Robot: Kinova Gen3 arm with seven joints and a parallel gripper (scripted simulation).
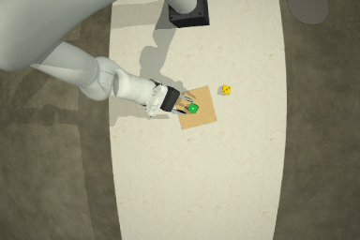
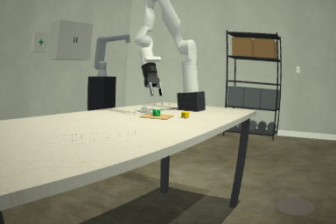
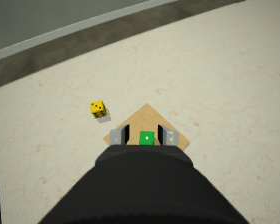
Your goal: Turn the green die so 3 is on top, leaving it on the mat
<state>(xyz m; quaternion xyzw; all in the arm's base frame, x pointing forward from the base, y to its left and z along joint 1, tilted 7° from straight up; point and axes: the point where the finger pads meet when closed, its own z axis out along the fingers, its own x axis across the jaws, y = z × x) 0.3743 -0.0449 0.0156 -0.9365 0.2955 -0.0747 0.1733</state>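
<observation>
Now: the green die 20 mm ahead of my hand, 10 mm to the left of it and 100 mm below it. The rest, counted from my hand: white die (90 mm behind, 120 mm to the right, 110 mm below); yellow die (40 mm behind, 150 mm to the left, 110 mm below); tan mat (20 mm ahead, 20 mm to the left, 120 mm below).
</observation>
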